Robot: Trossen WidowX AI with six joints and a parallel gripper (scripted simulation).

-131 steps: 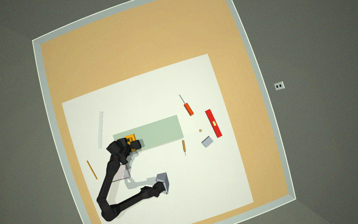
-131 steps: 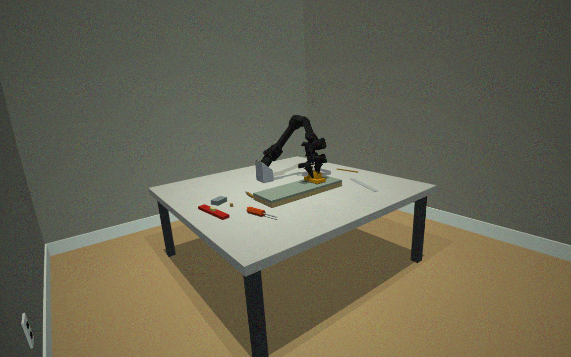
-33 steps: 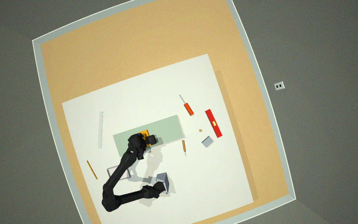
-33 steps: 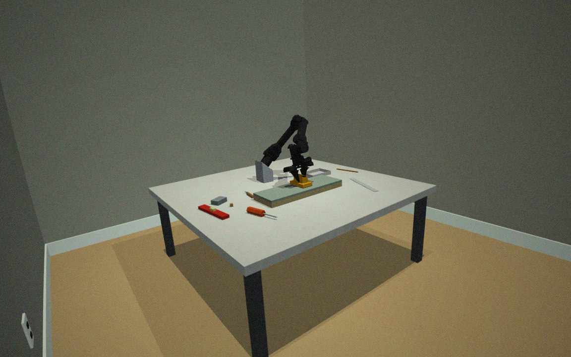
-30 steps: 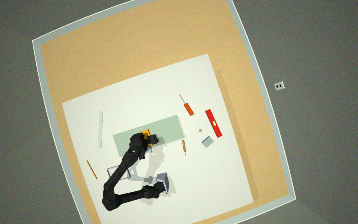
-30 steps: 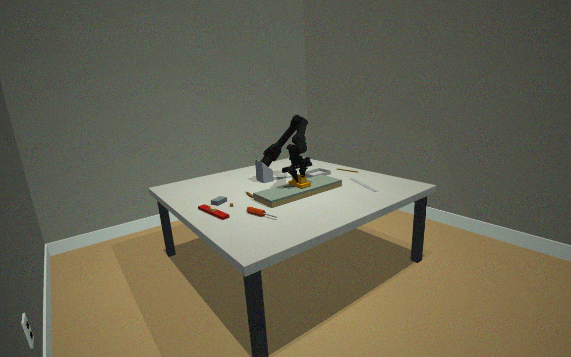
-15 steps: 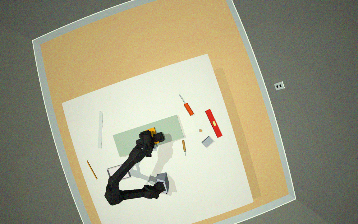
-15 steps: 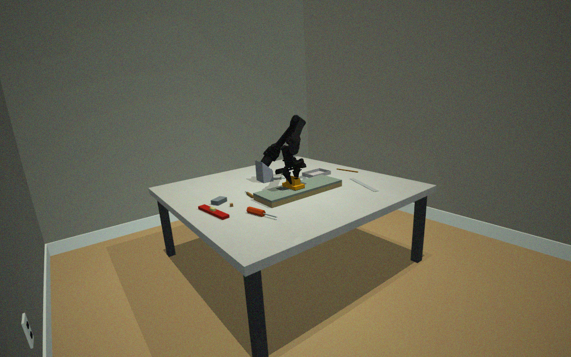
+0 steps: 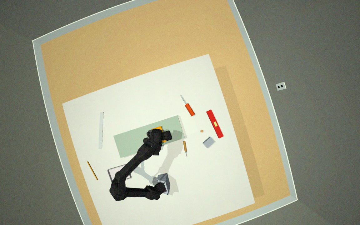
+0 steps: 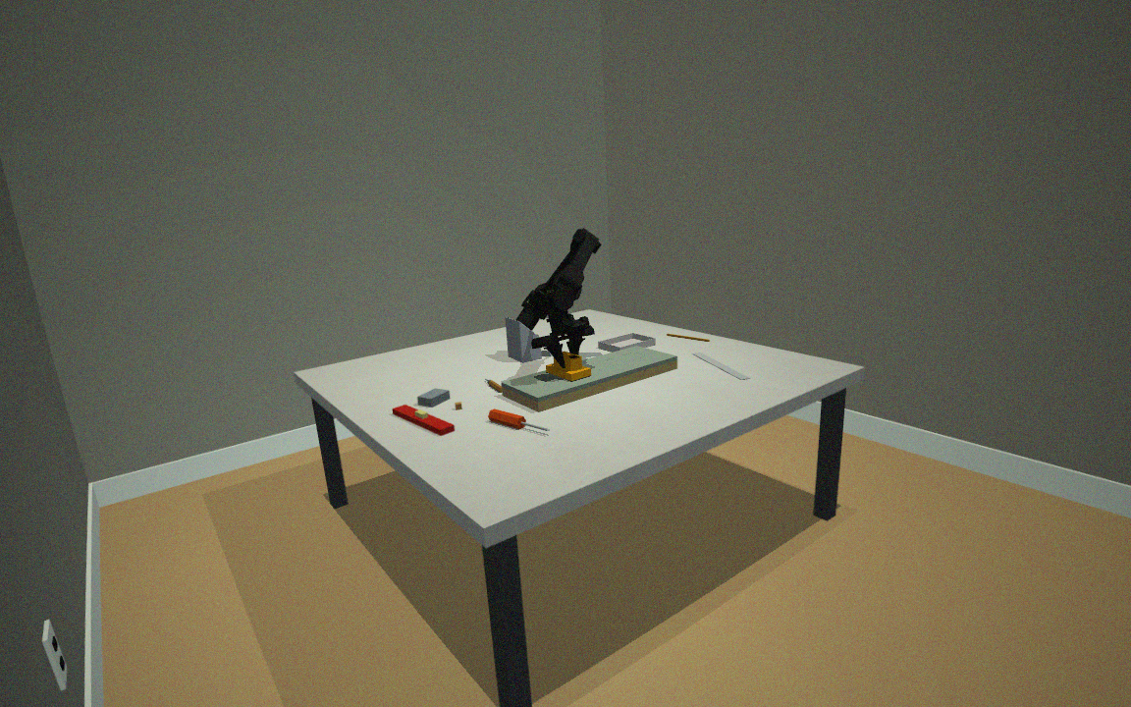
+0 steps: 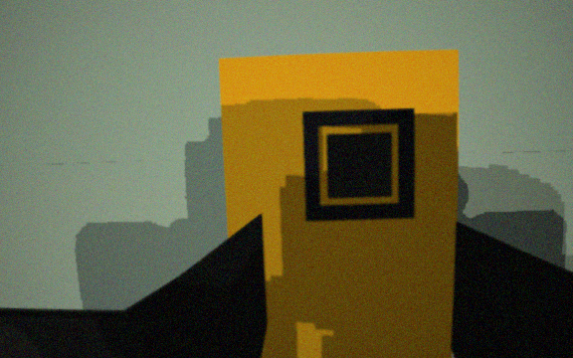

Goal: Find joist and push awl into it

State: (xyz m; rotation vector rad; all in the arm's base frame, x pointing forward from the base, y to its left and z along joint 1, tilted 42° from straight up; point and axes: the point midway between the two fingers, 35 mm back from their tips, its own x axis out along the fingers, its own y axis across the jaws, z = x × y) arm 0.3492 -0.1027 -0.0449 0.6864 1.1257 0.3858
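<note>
My gripper tip is now 43 cm to the right of the grey tray, 19 cm past it and 5 cm above it. Round my gripper tip: yellow stud finder 2 cm above, 1 cm ahead; then awl 20 cm behind, 14 cm to the right, 6 cm below; then orange-handled screwdriver 27 cm to the right, 15 cm ahead, 5 cm below.
</note>
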